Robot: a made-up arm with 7 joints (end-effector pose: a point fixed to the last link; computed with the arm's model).
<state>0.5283 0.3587 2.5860 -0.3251 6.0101 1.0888 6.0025</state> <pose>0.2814 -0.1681 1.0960 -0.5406 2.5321 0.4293</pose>
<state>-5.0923 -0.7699 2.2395 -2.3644 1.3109 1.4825 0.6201</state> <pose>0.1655 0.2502 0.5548 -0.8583 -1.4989 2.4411</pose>
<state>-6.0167 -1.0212 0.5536 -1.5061 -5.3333 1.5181 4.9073</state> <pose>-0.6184 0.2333 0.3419 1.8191 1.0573 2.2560</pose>
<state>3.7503 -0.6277 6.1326 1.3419 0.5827 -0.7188 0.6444</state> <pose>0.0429 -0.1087 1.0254 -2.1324 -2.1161 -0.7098</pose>
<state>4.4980 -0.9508 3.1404 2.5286 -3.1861 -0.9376 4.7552</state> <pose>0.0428 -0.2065 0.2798 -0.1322 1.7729 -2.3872</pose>
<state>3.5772 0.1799 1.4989 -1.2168 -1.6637 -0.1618 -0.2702</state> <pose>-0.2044 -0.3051 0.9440 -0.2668 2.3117 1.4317</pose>
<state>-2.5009 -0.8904 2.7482 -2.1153 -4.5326 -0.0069 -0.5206</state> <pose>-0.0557 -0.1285 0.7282 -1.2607 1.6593 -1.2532</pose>
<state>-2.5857 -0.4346 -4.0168 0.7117 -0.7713 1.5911 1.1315</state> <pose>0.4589 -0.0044 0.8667 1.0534 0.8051 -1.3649</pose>
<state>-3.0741 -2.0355 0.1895 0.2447 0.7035 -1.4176 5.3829</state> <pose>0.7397 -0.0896 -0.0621 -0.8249 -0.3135 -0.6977</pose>
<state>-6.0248 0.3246 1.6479 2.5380 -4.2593 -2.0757 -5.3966</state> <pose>0.1060 -0.1554 0.5430 1.4322 -0.7449 -1.2606</pose>
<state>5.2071 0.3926 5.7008 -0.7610 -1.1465 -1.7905 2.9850</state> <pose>0.2632 0.0202 0.9707 -1.2382 -0.1360 2.1188</pose>
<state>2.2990 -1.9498 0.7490 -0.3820 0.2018 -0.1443 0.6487</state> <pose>0.5751 0.5070 -0.1415 -0.7325 -0.7771 2.0464</pose>
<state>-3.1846 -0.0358 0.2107 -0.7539 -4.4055 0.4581 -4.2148</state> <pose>0.3120 0.0237 1.0688 2.1162 -0.8768 -0.9214</pose>
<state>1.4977 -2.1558 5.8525 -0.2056 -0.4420 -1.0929 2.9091</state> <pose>-0.1694 0.6137 -0.2521 -0.9564 0.2322 -2.0563</pose>
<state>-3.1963 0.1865 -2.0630 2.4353 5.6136 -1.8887 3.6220</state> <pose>-0.0116 -0.2319 0.6521 -2.0978 -1.6051 -1.1732</pose>
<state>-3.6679 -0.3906 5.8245 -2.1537 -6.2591 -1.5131 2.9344</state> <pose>0.1636 0.2217 0.4646 -1.0018 -0.4549 -2.1184</pose>
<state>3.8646 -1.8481 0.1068 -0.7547 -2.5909 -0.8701 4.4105</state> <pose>0.5765 -0.4476 -0.1219 -1.1529 -0.7914 1.1404</pose>
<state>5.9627 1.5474 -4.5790 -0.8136 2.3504 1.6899 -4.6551</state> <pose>0.5316 0.4481 0.3694 0.4551 2.2159 -0.1623</pose>
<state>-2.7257 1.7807 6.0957 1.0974 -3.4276 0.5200 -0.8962</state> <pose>-0.5948 0.2405 -0.1677 0.7521 0.3173 1.3391</pose>
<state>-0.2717 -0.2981 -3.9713 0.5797 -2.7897 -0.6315 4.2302</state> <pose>-0.3626 -0.2829 0.9977 0.2758 1.9128 1.4060</pose>
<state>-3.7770 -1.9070 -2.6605 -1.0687 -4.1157 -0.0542 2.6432</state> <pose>0.5192 0.5850 0.3684 1.3408 2.2706 -1.4401</pose>
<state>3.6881 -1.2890 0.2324 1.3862 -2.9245 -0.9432 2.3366</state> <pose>0.3839 -0.0835 0.7732 -0.1041 2.2664 -1.1584</pose>
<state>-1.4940 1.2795 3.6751 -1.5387 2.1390 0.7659 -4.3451</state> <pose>0.1772 0.5481 0.0901 -0.1087 0.1061 -0.7813</pose>
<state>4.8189 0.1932 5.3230 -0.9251 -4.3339 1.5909 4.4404</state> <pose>0.2935 0.0381 0.9498 0.0095 -1.1895 1.0094</pose>
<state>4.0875 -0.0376 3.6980 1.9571 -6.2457 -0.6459 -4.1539</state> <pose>0.0294 -0.3842 0.7049 -0.5548 -2.0961 -1.6173</pose>
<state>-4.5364 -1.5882 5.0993 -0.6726 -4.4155 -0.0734 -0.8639</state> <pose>-0.0971 0.8479 0.1998 1.2706 -0.6097 1.4744</pose>
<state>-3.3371 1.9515 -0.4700 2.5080 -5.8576 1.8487 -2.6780</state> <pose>-0.1771 -0.0128 0.1183 2.2812 -0.3794 0.2945</pose>
